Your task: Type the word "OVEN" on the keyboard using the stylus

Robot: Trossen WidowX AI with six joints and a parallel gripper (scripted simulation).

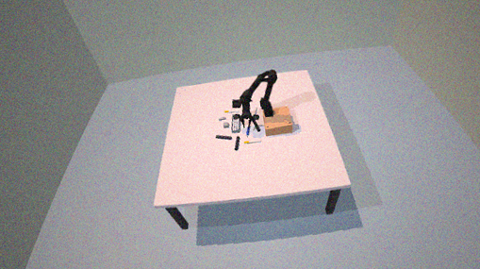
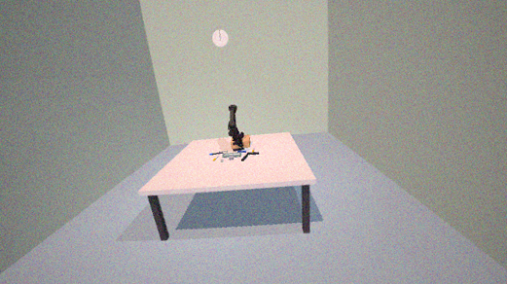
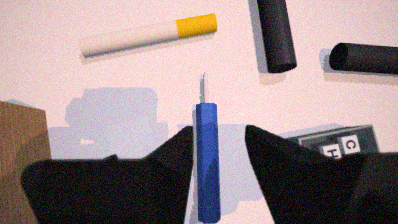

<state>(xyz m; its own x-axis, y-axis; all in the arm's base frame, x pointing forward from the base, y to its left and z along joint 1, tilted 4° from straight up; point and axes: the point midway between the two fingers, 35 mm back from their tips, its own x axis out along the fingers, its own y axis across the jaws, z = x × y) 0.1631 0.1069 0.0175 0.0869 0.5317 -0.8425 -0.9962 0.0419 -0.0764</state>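
My gripper tip is now 1 cm to the right of the blue stylus and 5 cm above it.
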